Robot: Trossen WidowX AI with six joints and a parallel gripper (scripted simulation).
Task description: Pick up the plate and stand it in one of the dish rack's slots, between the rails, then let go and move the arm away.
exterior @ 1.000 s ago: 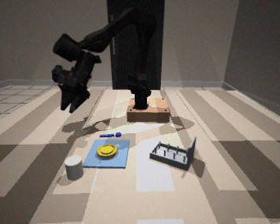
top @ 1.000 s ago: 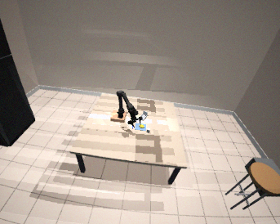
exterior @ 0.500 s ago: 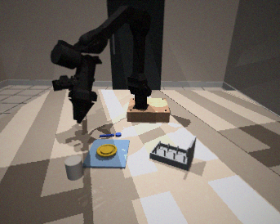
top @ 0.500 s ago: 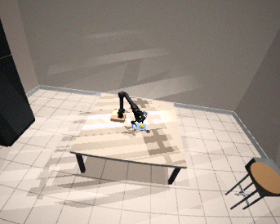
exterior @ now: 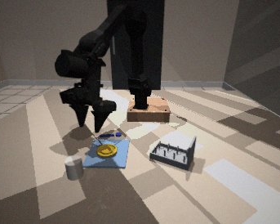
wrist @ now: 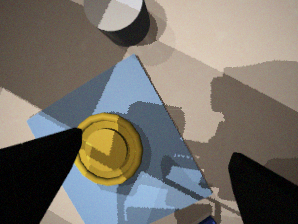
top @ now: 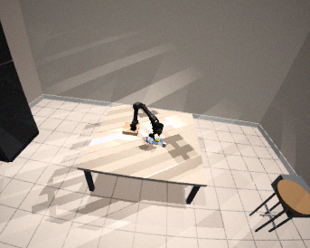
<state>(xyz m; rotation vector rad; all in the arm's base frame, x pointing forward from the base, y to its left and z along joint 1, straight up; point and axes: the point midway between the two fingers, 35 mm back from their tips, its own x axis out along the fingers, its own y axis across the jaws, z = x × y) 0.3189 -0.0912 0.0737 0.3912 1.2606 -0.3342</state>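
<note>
Right now the yellow plate is 5 cm to the left of my gripper tip and 7 cm below it. Also, from my gripper tip: blue spoon 12 cm behind, 3 cm to the left, 9 cm below; then blue mat 1 cm behind, 5 cm to the left, 9 cm below; then grey cup 10 cm ahead, 6 cm below.
</note>
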